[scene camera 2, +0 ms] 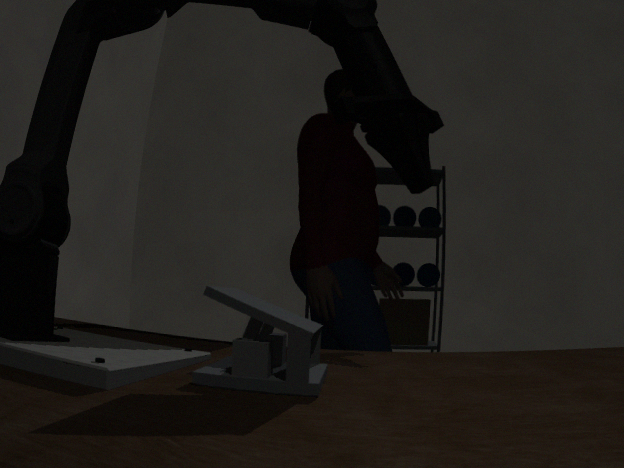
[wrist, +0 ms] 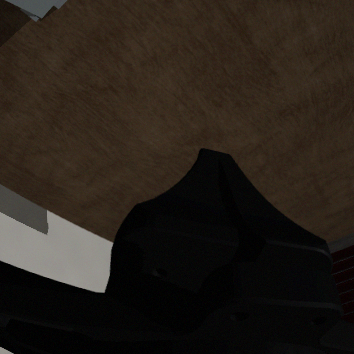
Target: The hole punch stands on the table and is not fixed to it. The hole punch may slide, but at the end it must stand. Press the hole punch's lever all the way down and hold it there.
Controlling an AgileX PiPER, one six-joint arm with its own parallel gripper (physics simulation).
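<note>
The grey hole punch (scene camera 2: 252,356) stands upright on the table (scene camera 2: 453,403) (wrist: 165,90), right of the arm's base. Its lever (scene camera 2: 262,308) is raised, with the free end up at the left and the hinge end at the right post. My gripper (scene camera 2: 422,188) (wrist: 209,169) is shut, with its fingertips together and nothing between them. It points down, high above the table and to the right of the hole punch in the scene view, touching nothing. A small grey piece shows at the top left of the wrist view; I cannot tell which part it is.
A white base plate (scene camera 2: 146,360) under the arm's base lies left of the hole punch. A person in a red top (scene camera 2: 337,201) stands behind the table. A shelf rack (scene camera 2: 441,261) with dark round things and a box stands against the back wall.
</note>
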